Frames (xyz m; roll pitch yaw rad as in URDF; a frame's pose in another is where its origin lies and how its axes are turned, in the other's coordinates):
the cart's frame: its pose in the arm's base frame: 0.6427 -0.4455 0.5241 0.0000 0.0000 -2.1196
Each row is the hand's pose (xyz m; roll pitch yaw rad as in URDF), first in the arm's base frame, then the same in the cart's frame.
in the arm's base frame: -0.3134 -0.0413 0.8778 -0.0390 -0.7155 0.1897
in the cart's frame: 0.1539 -1.0266 0.3537 -0.0390 -0.7155 2.3093
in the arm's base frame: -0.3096 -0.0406 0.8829 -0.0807 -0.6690 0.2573
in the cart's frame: 0.1513 -1.0237 0.3588 -0.0807 -0.6690 2.3769
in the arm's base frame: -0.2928 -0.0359 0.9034 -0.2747 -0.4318 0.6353
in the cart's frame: 0.1386 -1.0118 0.3793 -0.2747 -0.4318 2.7549
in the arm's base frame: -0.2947 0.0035 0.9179 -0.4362 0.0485 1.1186
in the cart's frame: 0.1059 -1.0340 0.3938 -0.4362 0.0485 -3.0450
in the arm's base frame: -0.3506 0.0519 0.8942 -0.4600 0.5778 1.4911
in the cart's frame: 0.0938 -1.1069 0.3701 -0.4600 0.5778 -2.6725
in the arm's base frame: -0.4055 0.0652 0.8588 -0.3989 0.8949 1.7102
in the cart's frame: 0.1111 -1.1607 0.3347 -0.3989 0.8949 -2.4534
